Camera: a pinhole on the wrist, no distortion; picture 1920 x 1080 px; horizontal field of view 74.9 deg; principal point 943.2 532.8 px. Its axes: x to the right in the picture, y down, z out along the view. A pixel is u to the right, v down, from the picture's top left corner.
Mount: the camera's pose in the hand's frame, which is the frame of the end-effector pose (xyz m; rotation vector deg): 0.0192 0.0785 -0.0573 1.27 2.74 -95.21
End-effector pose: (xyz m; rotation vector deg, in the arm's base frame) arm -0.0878 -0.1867 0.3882 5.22 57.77 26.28
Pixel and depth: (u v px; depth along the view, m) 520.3 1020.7 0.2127
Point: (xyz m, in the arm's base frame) 0.0487 0.0000 0.4217
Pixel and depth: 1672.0 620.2 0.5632
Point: 0.4271 -0.3544 0.5455
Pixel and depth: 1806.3 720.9 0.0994
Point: -0.0440 -0.1653 0.3872
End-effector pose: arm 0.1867 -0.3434 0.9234 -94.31 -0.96 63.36
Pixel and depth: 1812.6 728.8 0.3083
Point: 0.1346 -0.0739 1.0154
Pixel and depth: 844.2 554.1 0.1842
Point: 0.0757 -0.2676 0.8462
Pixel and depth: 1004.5 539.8 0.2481
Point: 0.0474 -0.2103 0.8730
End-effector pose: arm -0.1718 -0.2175 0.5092 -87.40 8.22 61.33
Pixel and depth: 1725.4 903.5 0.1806
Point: -0.1682 -0.0759 0.5143
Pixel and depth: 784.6 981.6 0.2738
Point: -0.2739 -0.0053 0.3870
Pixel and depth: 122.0 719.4 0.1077
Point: -0.2650 -0.1938 0.3839
